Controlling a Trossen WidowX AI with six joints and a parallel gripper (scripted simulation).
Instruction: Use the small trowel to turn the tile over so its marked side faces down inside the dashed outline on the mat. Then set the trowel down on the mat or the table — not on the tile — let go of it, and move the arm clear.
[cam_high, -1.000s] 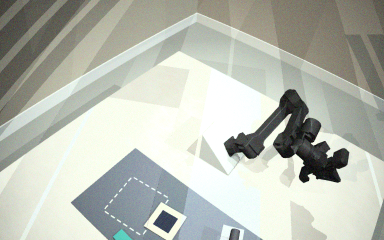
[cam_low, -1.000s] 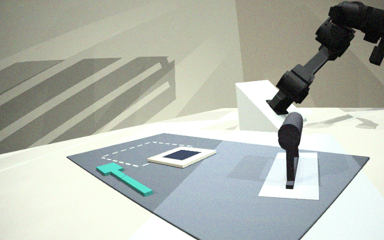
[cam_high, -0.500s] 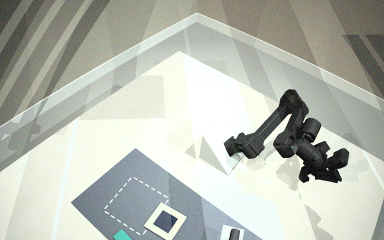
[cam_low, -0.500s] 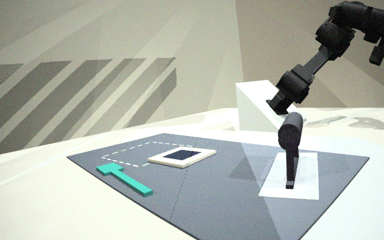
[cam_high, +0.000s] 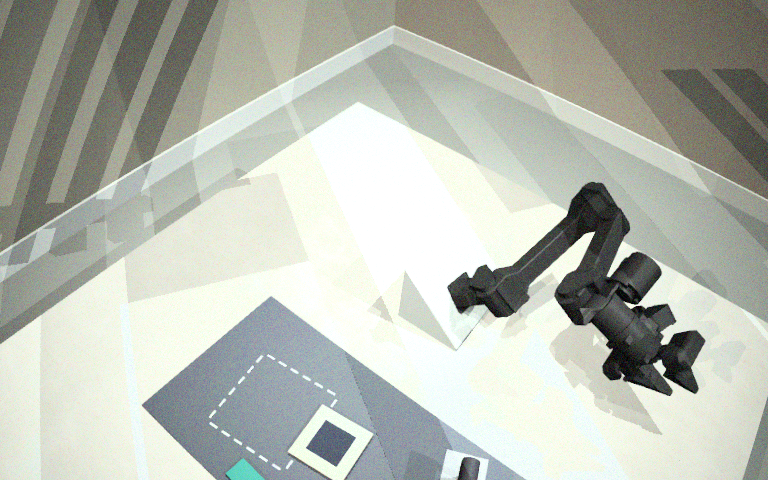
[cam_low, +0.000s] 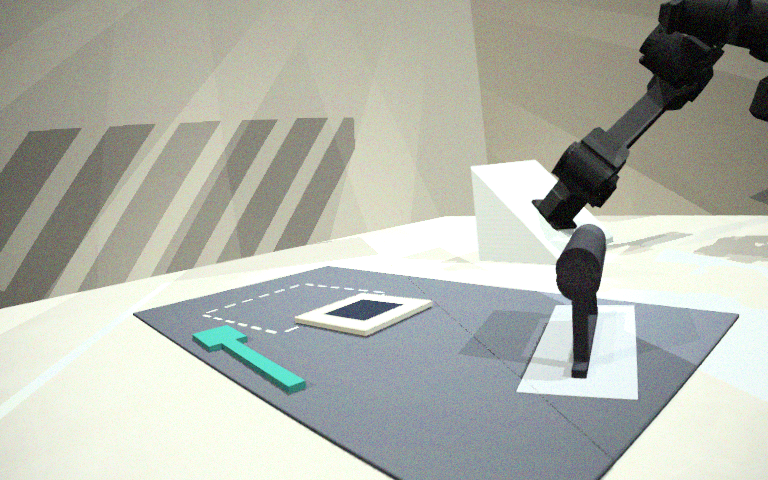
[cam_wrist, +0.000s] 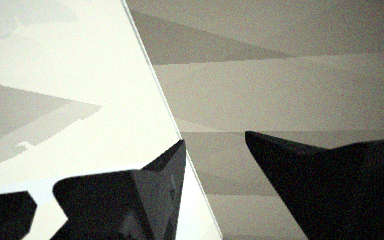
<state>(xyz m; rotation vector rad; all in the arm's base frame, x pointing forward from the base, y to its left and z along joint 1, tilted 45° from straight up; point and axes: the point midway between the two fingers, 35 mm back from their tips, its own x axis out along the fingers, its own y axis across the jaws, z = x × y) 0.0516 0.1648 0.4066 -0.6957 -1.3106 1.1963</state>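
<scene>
The trowel lies 28 cm ahead of my gripper tip, 19 cm to the right of it and 19 cm below it. Round my gripper tip: teal t-shaped flat piece: 51 cm ahead, 41 cm to the right, 22 cm below; grey mat: 40 cm to the right, 37 cm ahead, 24 cm below; tile: 41 cm to the right, 36 cm ahead, 22 cm below.
</scene>
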